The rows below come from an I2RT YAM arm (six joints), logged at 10 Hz.
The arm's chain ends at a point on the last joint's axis. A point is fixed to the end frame.
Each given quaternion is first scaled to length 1.
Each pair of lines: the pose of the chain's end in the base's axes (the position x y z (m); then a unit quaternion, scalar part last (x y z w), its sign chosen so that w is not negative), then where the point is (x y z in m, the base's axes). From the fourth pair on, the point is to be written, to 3 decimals.
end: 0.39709, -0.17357, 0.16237, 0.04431, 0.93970, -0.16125, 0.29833
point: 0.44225 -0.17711 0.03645
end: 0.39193, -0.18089, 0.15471, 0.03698, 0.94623, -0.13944, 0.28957
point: 0.43448 -0.17836 0.02786
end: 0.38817, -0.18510, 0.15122, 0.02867, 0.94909, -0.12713, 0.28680
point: 0.42957 -0.17915 0.02410
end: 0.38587, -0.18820, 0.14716, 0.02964, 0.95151, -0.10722, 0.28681
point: 0.427 -0.177 0.020
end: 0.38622, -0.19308, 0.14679, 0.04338, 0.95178, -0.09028, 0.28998
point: 0.429 -0.177 0.021
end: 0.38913, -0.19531, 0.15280, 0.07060, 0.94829, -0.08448, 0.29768
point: 0.435 -0.179 0.028
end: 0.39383, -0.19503, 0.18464, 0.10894, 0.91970, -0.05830, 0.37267
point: 0.461 -0.174 0.071
